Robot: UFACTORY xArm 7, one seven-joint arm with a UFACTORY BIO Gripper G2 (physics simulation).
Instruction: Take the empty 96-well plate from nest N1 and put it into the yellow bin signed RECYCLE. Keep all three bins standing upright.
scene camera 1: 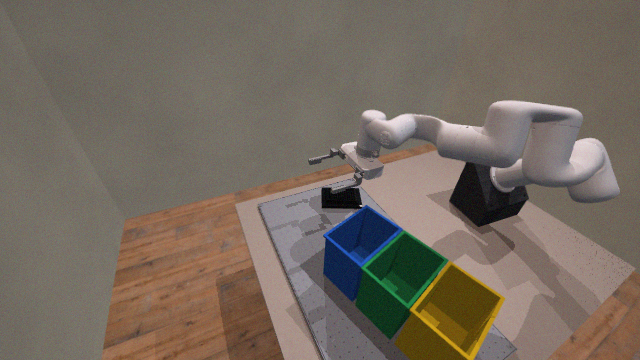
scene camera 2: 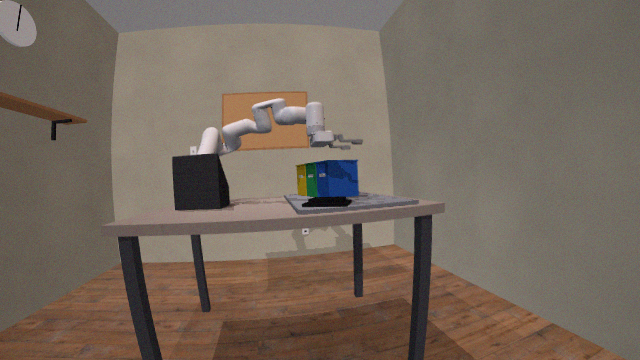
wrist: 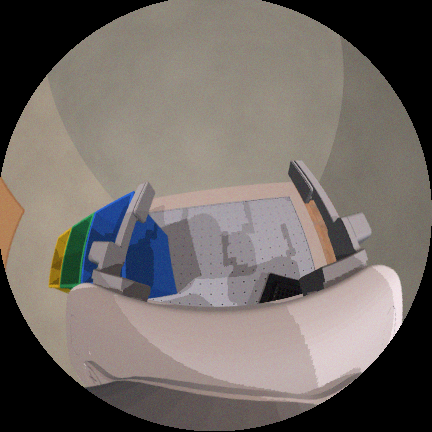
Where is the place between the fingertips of my gripper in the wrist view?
At 217, 173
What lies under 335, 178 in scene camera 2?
A blue bin.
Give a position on a green bin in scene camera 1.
At 393, 280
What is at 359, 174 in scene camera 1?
My gripper.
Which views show the blue bin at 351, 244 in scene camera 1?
Scene camera 1, scene camera 2 and the wrist view: all of them.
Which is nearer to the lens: the blue bin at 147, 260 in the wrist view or the green bin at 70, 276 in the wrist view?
The blue bin.
